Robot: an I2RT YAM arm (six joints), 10 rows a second.
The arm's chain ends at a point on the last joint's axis. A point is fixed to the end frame.
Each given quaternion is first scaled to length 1.
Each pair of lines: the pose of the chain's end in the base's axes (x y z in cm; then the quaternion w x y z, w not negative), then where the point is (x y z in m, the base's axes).
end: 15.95 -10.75 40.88 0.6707 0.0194 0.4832 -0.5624
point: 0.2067 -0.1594 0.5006
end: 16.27 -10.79 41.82 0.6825 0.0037 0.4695 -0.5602
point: 0.2103 -0.1551 0.5123
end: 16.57 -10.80 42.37 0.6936 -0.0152 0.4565 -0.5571
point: 0.2142 -0.1500 0.5198
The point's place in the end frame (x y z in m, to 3 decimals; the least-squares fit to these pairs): -0.028 -0.030 0.108
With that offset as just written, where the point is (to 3 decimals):
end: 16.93 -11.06 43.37 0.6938 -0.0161 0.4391 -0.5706
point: 0.215 -0.150 0.532
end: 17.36 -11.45 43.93 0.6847 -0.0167 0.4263 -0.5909
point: 0.217 -0.152 0.540
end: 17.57 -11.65 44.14 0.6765 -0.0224 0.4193 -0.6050
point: 0.218 -0.153 0.543
